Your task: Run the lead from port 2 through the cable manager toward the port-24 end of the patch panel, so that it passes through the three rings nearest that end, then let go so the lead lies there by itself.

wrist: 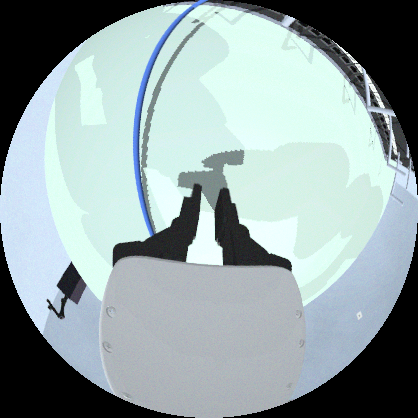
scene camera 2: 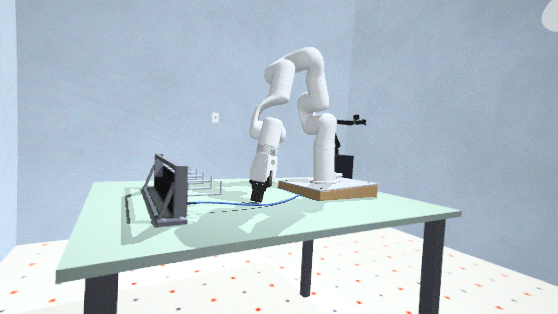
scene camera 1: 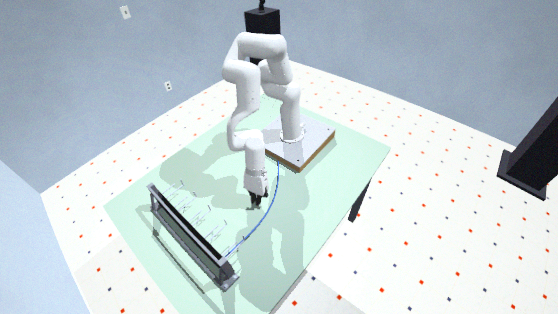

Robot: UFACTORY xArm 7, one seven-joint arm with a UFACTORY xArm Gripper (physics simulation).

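The blue lead [scene camera 1: 264, 220] [scene camera 2: 225, 203] [wrist: 136, 135] runs from the near end of the patch panel [scene camera 1: 186, 234] [scene camera 2: 180, 195] in a wide curve to the robot's base plate. The rings of the cable manager [scene camera 2: 221, 188] [wrist: 381, 109] stick out as thin grey wire shapes from the panel's robot-facing side. In scene camera 2 the lead runs below them; whether it passes through the nearest ring is unclear. My gripper [scene camera 1: 255, 207] [scene camera 2: 256, 201] [wrist: 208, 198] points down low over the table, partly open and empty, on the panel side of the lead. The port numbers are unreadable.
The base plate [scene camera 1: 320, 140] [scene camera 2: 350, 191] with its wooden edge stands behind the gripper on the green table [scene camera 1: 345, 165] [scene camera 2: 390, 212]. The panel's grey end foot [scene camera 1: 227, 283] [scene camera 2: 171, 221] stands on the table. Shadows of the arm and panel lie across the top.
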